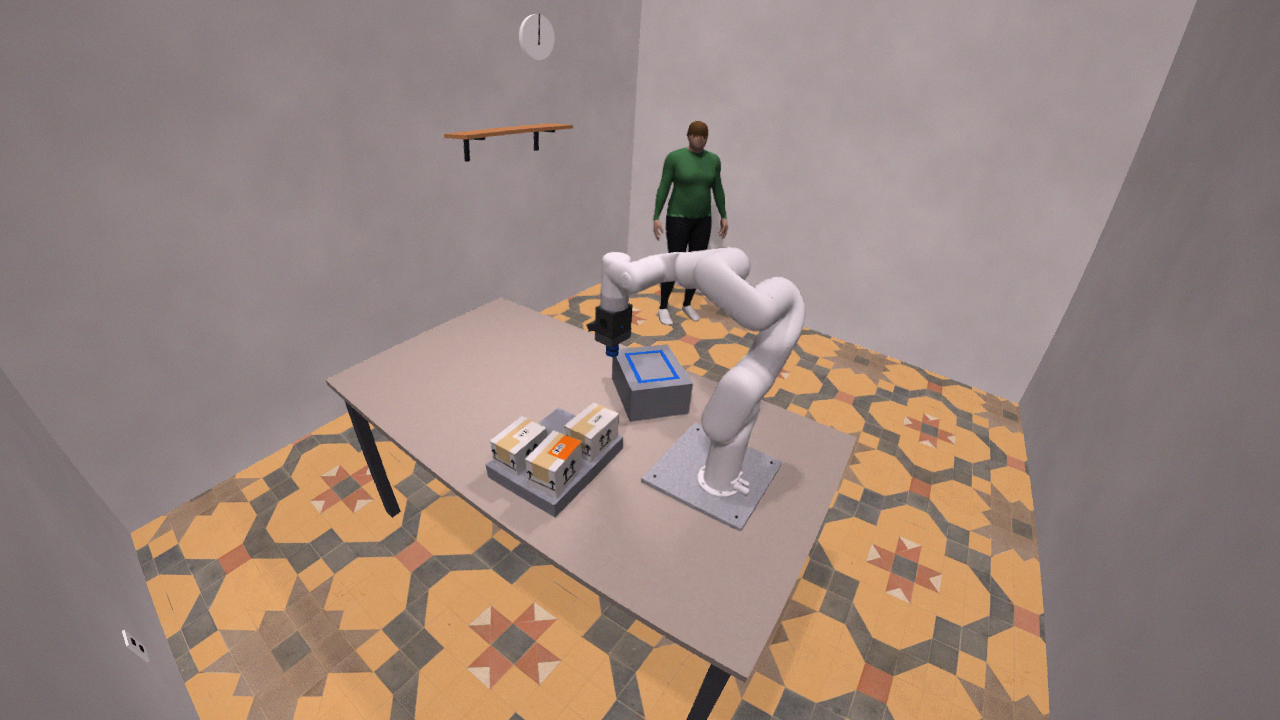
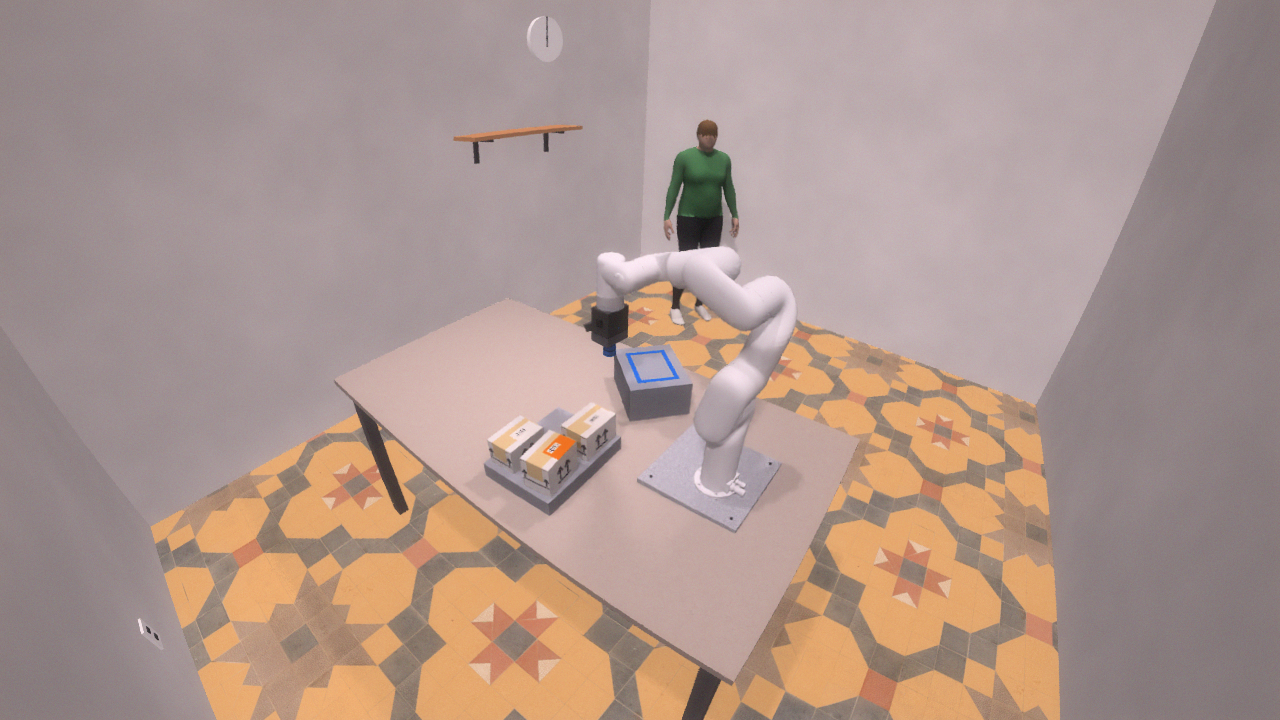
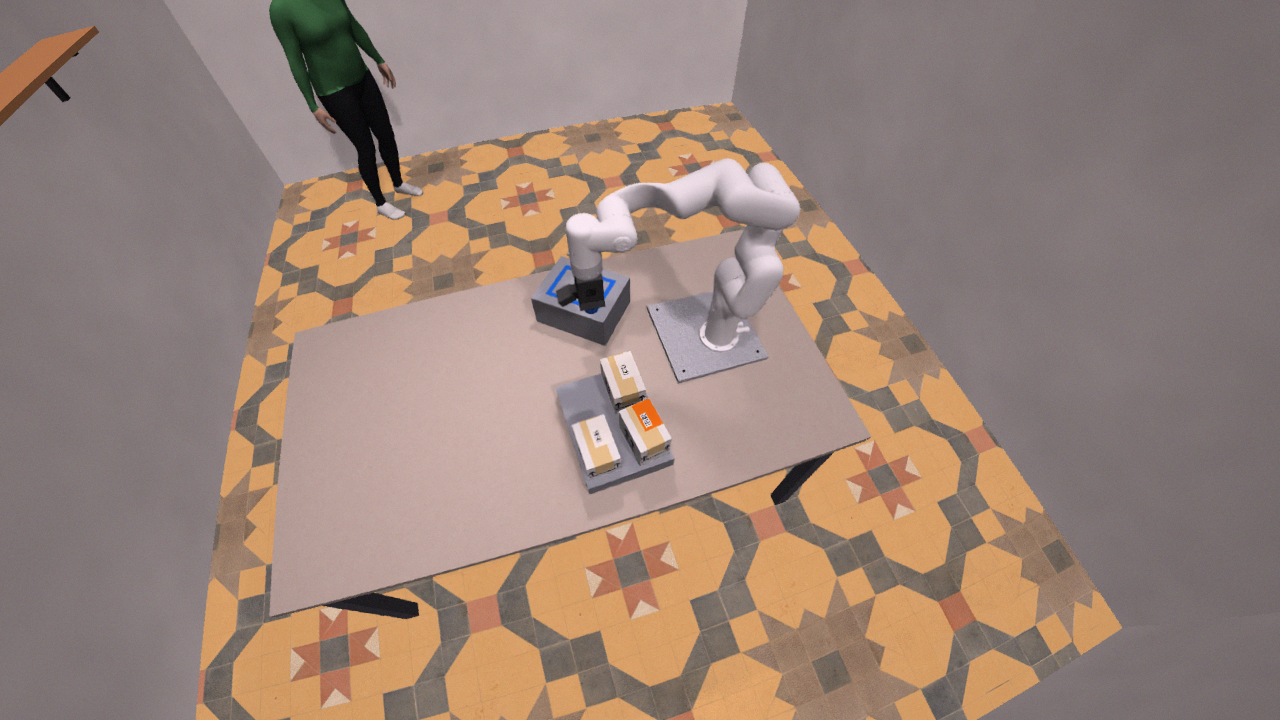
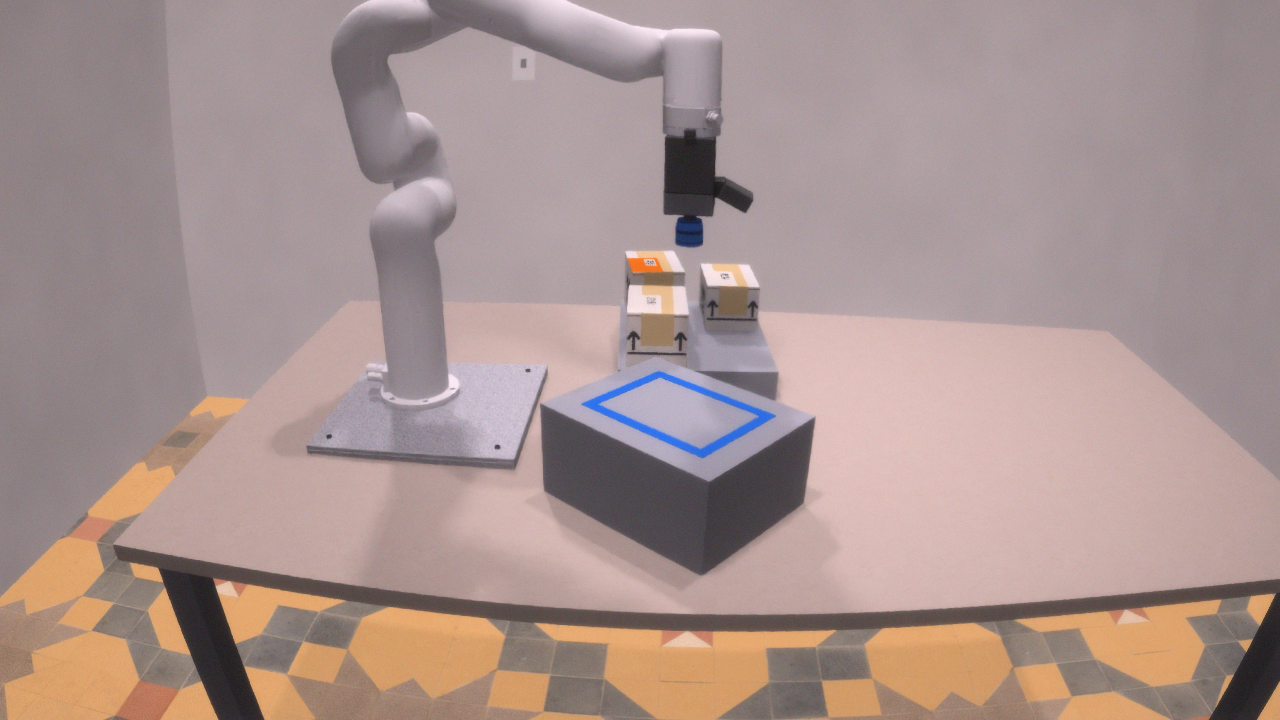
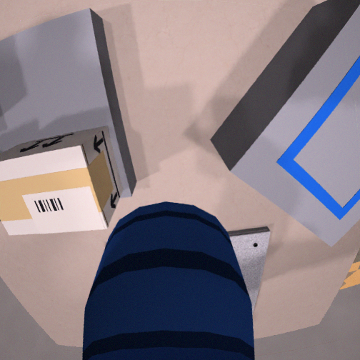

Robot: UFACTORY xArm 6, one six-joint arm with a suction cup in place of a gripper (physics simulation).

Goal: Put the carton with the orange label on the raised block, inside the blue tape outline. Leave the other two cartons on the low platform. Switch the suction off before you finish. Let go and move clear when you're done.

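Pixels of known places: end effector, tool point: (image 1: 612, 353) (image 2: 609, 353) (image 4: 689, 243); arm's base, origin of the base link: (image 1: 719, 481) (image 2: 716, 482) (image 3: 718, 336) (image 4: 420, 392).
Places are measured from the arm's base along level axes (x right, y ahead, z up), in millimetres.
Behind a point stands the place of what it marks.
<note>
The carton with the orange label (image 1: 554, 462) {z 132, x -335, y 290 mm} (image 2: 550, 462) {z 131, x -333, y 285 mm} (image 3: 645, 430) {z 130, x -320, y 326 mm} (image 4: 646, 265) {z 131, x -277, y 313 mm} sits upright on the low platform (image 1: 519, 488) {z 20, x -390, y 374 mm} (image 2: 517, 487) {z 24, x -389, y 366 mm} (image 3: 577, 398) {z 34, x -138, y 478 mm} (image 4: 738, 359) {z 33, x -127, y 474 mm} (image 5: 55, 75). A plain-label carton (image 1: 592, 429) {z 120, x -170, y 316 mm} (image 2: 588, 429) {z 119, x -170, y 315 mm} (image 3: 623, 380) {z 119, x -159, y 347 mm} (image 4: 657, 322) {z 106, x -73, y 351 mm} (image 5: 55, 185) and another plain-label carton (image 1: 517, 441) {z 112, x -333, y 432 mm} (image 2: 516, 440) {z 112, x -328, y 427 mm} (image 3: 597, 445) {z 113, x -325, y 451 mm} (image 4: 729, 291) {z 103, x -247, y 454 mm} share it. The raised block (image 1: 657, 402) {z 49, x 126, y 309 mm} (image 2: 657, 402) {z 49, x 127, y 308 mm} (image 3: 568, 320) {z 55, x 129, y 460 mm} (image 4: 626, 492) {z 45, x 299, y 354 mm} (image 5: 260, 100) bears an empty blue tape outline (image 1: 657, 379) {z 106, x 158, y 338 mm} (image 4: 738, 436) {z 106, x 266, y 471 mm} (image 5: 315, 189). My suction cup (image 1: 612, 350) (image 2: 609, 350) (image 3: 591, 309) (image 4: 689, 232) (image 5: 167, 235) hangs in the air near the block, holding nothing.
The arm's base plate (image 1: 675, 479) {z 2, x -74, y 98 mm} (image 2: 671, 479) {z 1, x -73, y 100 mm} (image 3: 684, 358) {z 2, x -58, y 133 mm} (image 4: 483, 429) {z 1, x 100, y 132 mm} (image 5: 252, 260) lies on the table (image 1: 429, 385) {z -14, x -278, y 1008 mm} (image 3: 402, 447) {z -14, x -156, y 1000 mm} (image 4: 984, 447) {z -14, x 36, y 852 mm} beside the platform and the block. A person in green (image 1: 691, 183) (image 2: 703, 183) (image 3: 326, 49) stands beyond the table.
</note>
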